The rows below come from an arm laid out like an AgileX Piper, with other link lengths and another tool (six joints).
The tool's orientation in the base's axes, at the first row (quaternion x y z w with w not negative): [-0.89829 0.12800 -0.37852 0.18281]
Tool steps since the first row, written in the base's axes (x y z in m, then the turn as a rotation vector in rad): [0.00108 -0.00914 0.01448 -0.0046 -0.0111 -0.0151]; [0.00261 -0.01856 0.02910 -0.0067 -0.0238 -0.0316]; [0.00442 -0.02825 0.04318 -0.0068 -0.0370 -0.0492]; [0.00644 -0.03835 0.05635 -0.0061 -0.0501 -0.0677]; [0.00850 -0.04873 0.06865 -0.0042 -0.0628 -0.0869]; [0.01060 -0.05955 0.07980 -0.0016 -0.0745 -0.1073]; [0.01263 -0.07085 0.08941 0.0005 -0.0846 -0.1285]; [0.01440 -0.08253 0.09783 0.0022 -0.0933 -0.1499]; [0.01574 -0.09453 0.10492 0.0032 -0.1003 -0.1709]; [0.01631 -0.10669 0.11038 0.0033 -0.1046 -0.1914]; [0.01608 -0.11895 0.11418 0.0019 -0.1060 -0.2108]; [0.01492 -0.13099 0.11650 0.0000 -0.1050 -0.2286]
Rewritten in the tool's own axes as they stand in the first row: [0.01327 0.00197 -0.01069 -0.0086 0.0168 0.0039]; [0.02704 0.00410 -0.02122 -0.0158 0.0355 0.0101]; [0.04076 0.00667 -0.03125 -0.0222 0.0549 0.0183]; [0.05419 0.00997 -0.04063 -0.0286 0.0745 0.0277]; [0.06721 0.01390 -0.04949 -0.0348 0.0939 0.0386]; [0.07968 0.01871 -0.05768 -0.0416 0.1129 0.0510]; [0.09131 0.02461 -0.06504 -0.0499 0.1308 0.0639]; [0.10215 0.03138 -0.07190 -0.0591 0.1476 0.0769]; [0.11197 0.03905 -0.07829 -0.0691 0.1627 0.0896]; [0.12030 0.04762 -0.08422 -0.0804 0.1753 0.1019]; [0.12706 0.05707 -0.08968 -0.0931 0.1849 0.1131]; [0.13218 0.06703 -0.09481 -0.1061 0.1918 0.1235]
